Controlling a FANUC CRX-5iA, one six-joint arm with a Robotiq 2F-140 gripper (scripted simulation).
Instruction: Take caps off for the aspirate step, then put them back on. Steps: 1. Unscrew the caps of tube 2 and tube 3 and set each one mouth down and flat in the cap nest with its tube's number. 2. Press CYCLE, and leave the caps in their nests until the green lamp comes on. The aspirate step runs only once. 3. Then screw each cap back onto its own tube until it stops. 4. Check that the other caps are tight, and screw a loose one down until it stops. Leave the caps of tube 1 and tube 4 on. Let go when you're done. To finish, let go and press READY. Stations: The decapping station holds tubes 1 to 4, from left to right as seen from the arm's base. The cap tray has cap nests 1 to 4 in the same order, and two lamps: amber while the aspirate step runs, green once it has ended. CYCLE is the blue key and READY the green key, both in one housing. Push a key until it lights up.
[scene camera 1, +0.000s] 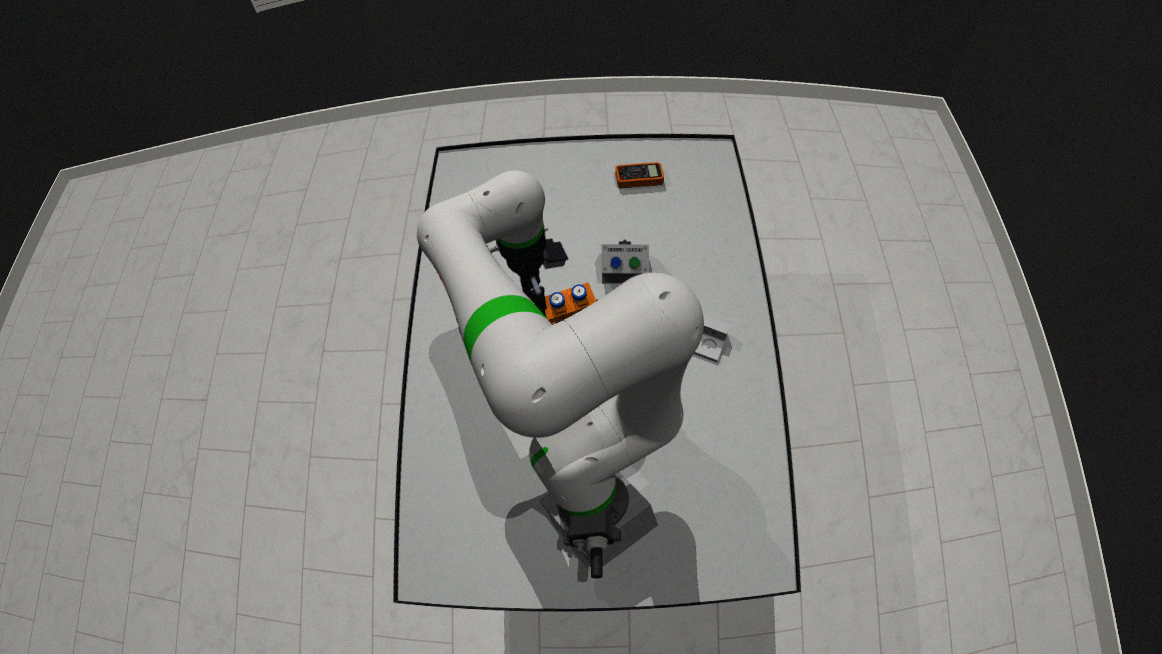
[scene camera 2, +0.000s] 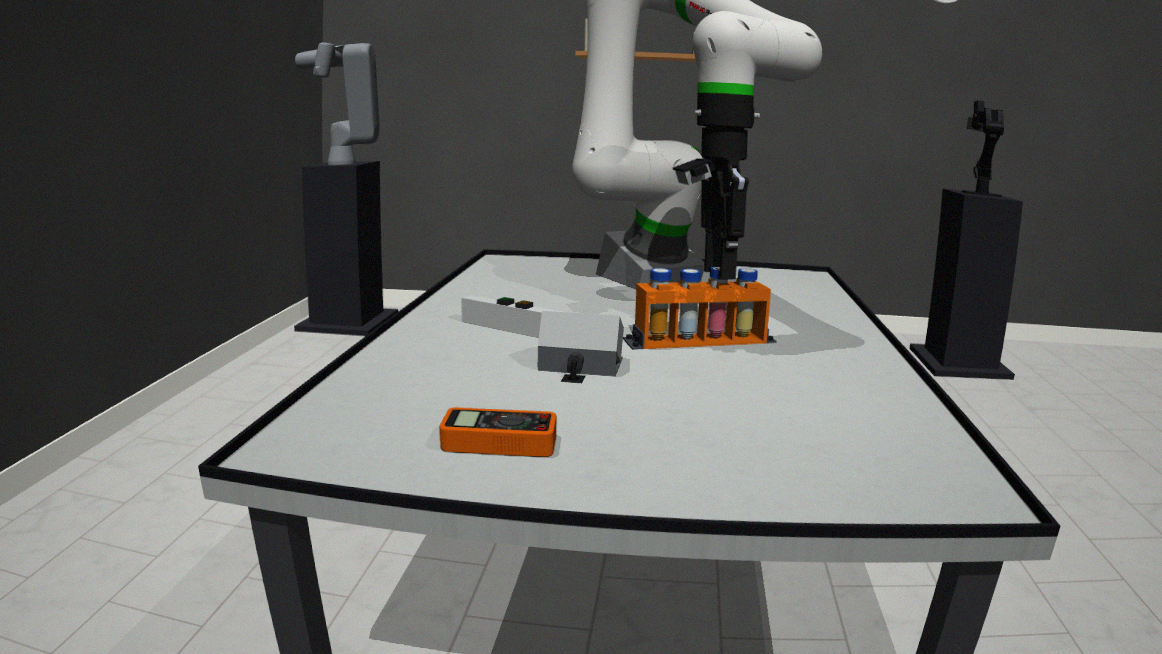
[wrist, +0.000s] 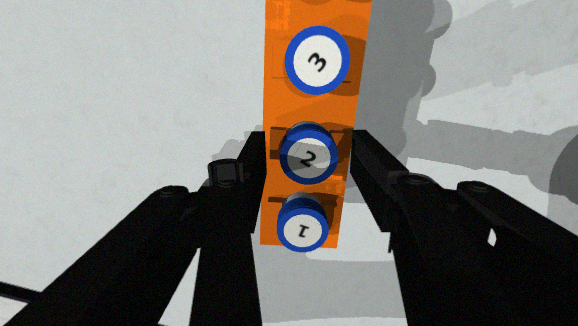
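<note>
There's a grey key housing (scene camera 2: 588, 343) here, and you'd find the housing in scene camera 1 (scene camera 1: 625, 251) as well. As for my gripper (scene camera 2: 719, 275), I can see it in scene camera 1 (scene camera 1: 535, 307) and in the wrist view (wrist: 308, 152) too.
</note>
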